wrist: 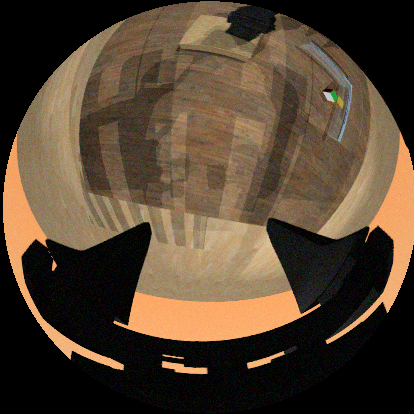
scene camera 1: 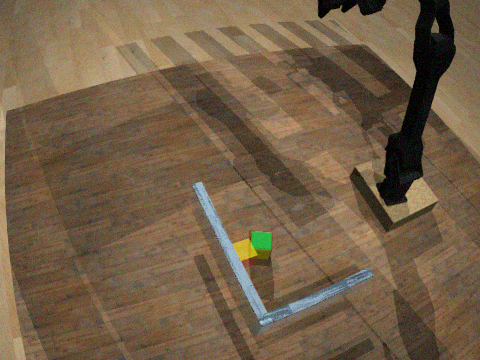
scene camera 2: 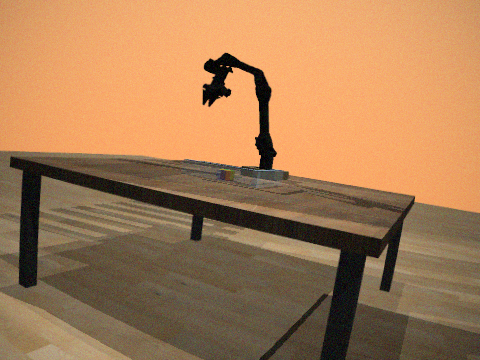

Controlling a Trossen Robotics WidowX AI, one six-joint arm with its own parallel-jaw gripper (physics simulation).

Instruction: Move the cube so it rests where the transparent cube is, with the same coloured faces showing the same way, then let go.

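Places are measured from the arm's base along level axes (x right, y ahead, z up), in metres.
Where they show: gripper, fingertip midpoint: (wrist: 209,226) (scene camera 1: 331,14) (scene camera 2: 206,106); arm's base, origin of the base link: (scene camera 1: 391,193) (scene camera 2: 265,169).
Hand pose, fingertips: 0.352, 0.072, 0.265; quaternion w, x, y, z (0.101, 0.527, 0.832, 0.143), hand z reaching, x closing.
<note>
Things, the pixels of their centre, and the offset from my fingertips, as dx, dy, dz. Level surfaces: height alone.
- solid cube, body centre: (scene camera 1: 260,245) (wrist: 330,94) -0.401, +0.263, -0.287
- transparent cube, body centre: (scene camera 1: 242,255) (wrist: 336,100) -0.414, +0.302, -0.287
- table, its level: dz -0.306
The solid cube (scene camera 1: 261,241) (wrist: 330,95) stands on the table inside the angle of the low wall, green face up with a yellow side in scene camera 1; the wrist view shows a whitish, a green and a dark red face. The transparent cube (scene camera 1: 243,249) (wrist: 341,102) lies right beside it, between it and the wall's long arm, with yellow on top and a reddish side. In scene camera 2 a small coloured cube (scene camera 2: 227,174) shows; the two cannot be told apart there. My gripper (scene camera 1: 346,9) (scene camera 2: 207,103) (wrist: 209,226) is open and empty, high above the table and far from both cubes.
A low, light blue, L-shaped wall (scene camera 1: 218,231) (wrist: 350,95) runs close along the transparent cube's side, its corner toward the bottom in scene camera 1. The arm's base block (scene camera 1: 422,202) (wrist: 200,37) stands on the table (scene camera 1: 100,175) (scene camera 2: 150,175). Dark shadow bands cross the table top.
</note>
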